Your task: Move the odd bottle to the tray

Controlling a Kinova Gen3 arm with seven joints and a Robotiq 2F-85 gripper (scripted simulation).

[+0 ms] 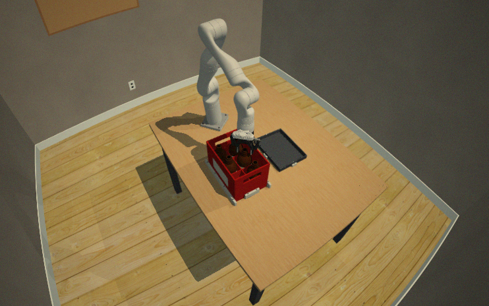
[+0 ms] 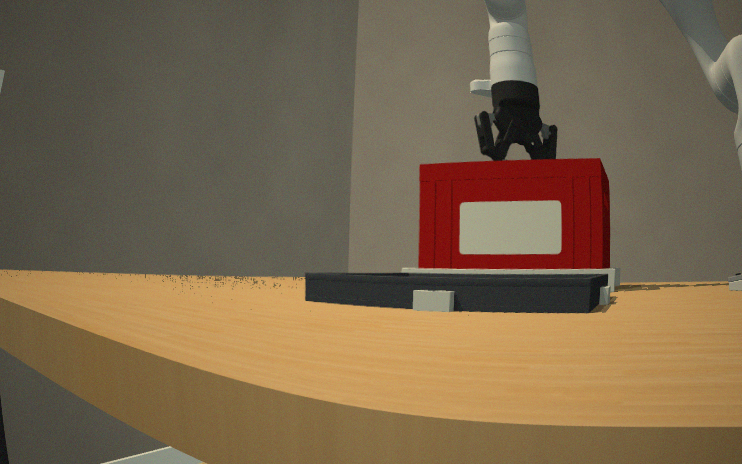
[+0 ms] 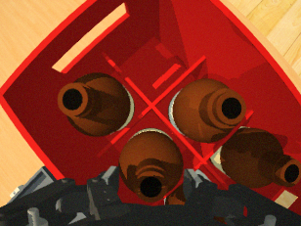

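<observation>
The red crate lies 7 cm below my hand, 4 cm to the right of it and 1 cm ahead of it. Round my hand: dark grey tray: 24 cm to the left, 14 cm below, 6 cm behind; then glass bottle: 9 cm ahead, 7 cm below, 1 cm to the left.
</observation>
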